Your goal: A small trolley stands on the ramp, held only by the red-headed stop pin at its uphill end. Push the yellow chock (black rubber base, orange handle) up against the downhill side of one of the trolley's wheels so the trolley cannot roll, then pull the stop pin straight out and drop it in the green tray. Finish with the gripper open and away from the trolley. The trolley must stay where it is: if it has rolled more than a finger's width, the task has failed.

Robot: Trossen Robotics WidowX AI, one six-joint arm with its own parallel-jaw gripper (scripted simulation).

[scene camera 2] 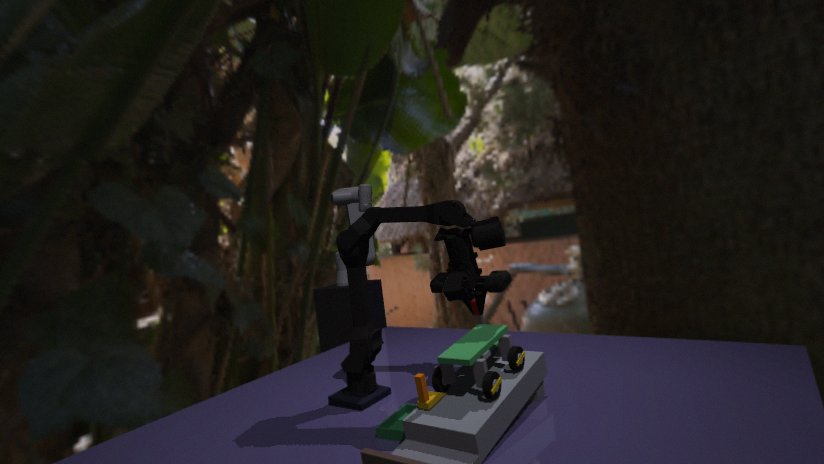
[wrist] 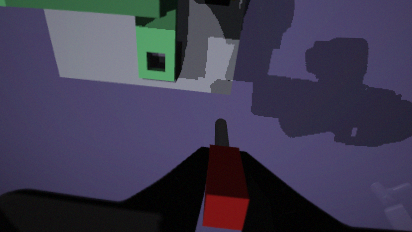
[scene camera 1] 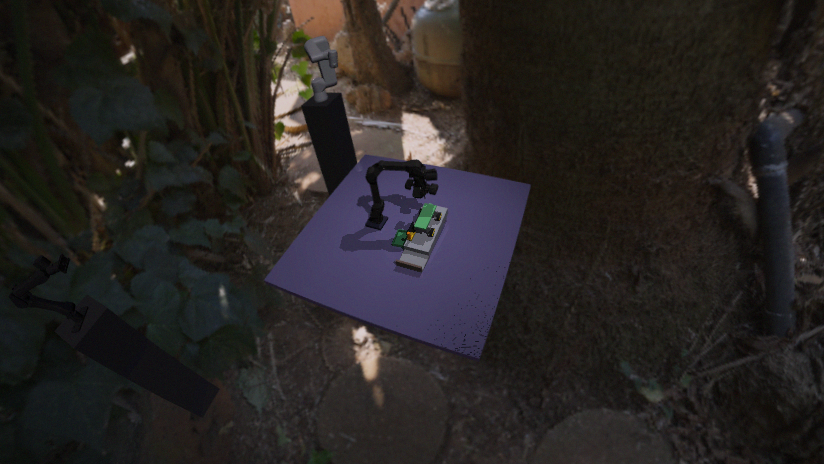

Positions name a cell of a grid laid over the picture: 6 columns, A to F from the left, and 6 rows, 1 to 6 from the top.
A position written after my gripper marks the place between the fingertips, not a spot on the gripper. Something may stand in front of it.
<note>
My gripper (scene camera 2: D5) carries a stop pin (wrist: D6). I also see a green-topped trolley (scene camera 2: D5).
My gripper also shows in the wrist view (wrist: D5).
</note>
